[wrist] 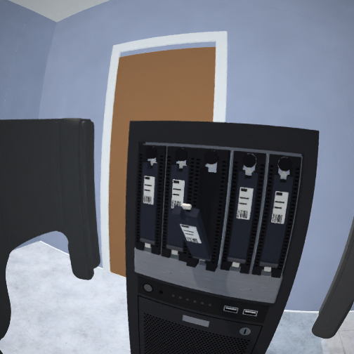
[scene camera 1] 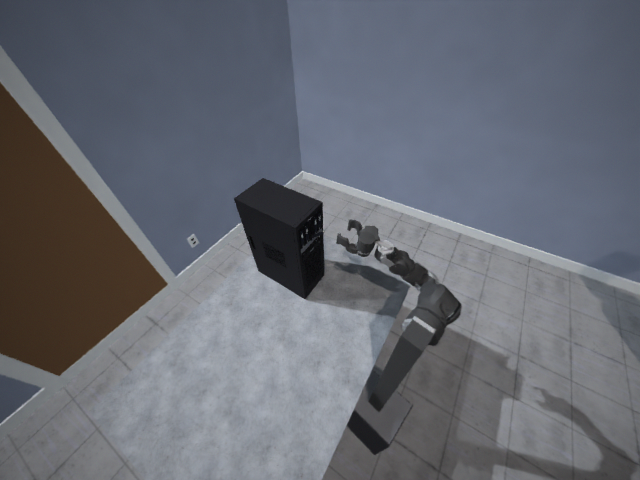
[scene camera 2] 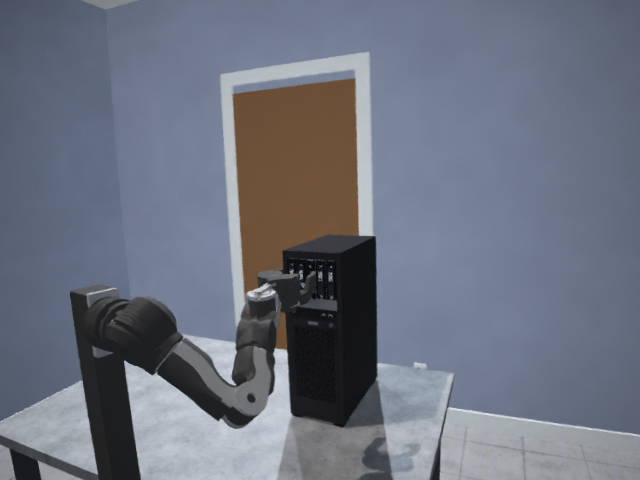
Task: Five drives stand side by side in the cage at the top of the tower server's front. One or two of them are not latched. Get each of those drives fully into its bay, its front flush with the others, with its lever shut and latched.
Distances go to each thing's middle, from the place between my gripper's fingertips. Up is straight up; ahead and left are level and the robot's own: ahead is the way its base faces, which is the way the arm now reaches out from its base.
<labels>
The dark blue lever (wrist: pixel 190 224) is 90 mm ahead of my hand, 50 mm to the left of it and 50 mm below it. Also, from my hand: black tower server (scene camera 2: pixel 332 355) (280 mm ahead, 70 mm to the left, 210 mm below).
</labels>
